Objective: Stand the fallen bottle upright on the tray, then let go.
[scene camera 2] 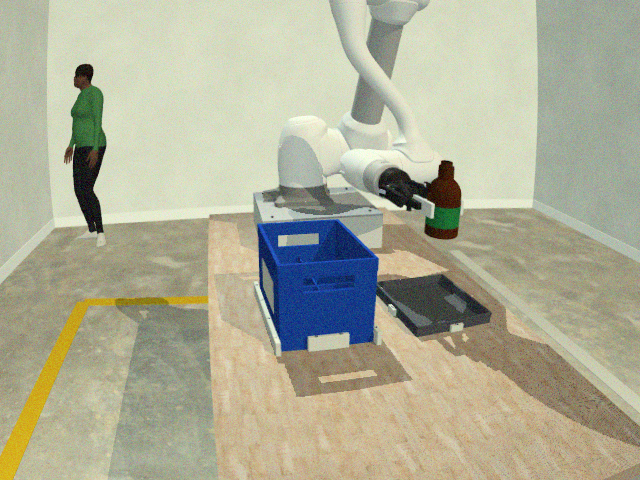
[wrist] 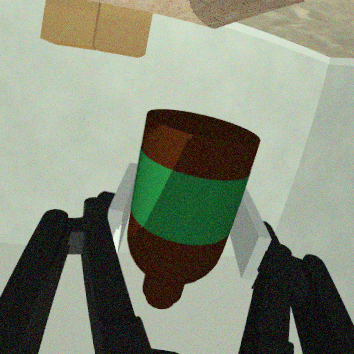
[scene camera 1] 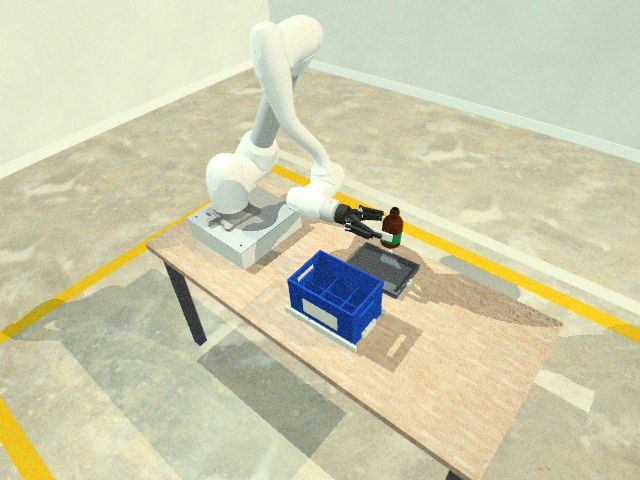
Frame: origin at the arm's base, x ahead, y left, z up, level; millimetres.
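Seen in the pictures: gripper, fingertip midpoint: (scene camera 2: pixel 448 209) (wrist: pixel 183 191) (scene camera 1: pixel 396 231); arm's base, origin of the base link: (scene camera 2: pixel 303 199) (scene camera 1: pixel 233 212).
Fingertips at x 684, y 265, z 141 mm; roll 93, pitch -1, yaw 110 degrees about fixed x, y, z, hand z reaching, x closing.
Offsets run from my fingertips to a thing's top centre. Level surfaces: height alone.
A brown bottle {dx -14, dy -5, dz +99 mm} (scene camera 1: pixel 392 227) (scene camera 2: pixel 444 198) (wrist: pixel 190 200) with a green label is upright in the air, neck up in both scene views. My gripper (scene camera 1: pixel 387 227) (scene camera 2: pixel 443 205) (wrist: pixel 183 191) lies about level and is shut on the bottle, with its pale pads on either side of the label. The dark grey tray {dx -61, dy +0, dz -220 mm} (scene camera 1: pixel 356 255) (scene camera 2: pixel 421 329) lies flat on the table, below the bottle in the scene views. The bottle's base is apart from the tray, with a gap under it. The tray does not show in the wrist view.
A blue crate {dx -32, dy -274, dz -71 mm} (scene camera 1: pixel 330 289) (scene camera 2: pixel 325 304) with compartments stands beside the tray, between pale guide strips on the wooden table {dz -246 mm} (scene camera 1: pixel 465 372) (scene camera 2: pixel 361 434). The arm's grey base block (scene camera 1: pixel 248 242) (scene camera 2: pixel 356 227) stands behind. A person in green (scene camera 2: pixel 88 118) stands on the floor. A cardboard box (wrist: pixel 95 27) shows in the wrist view.
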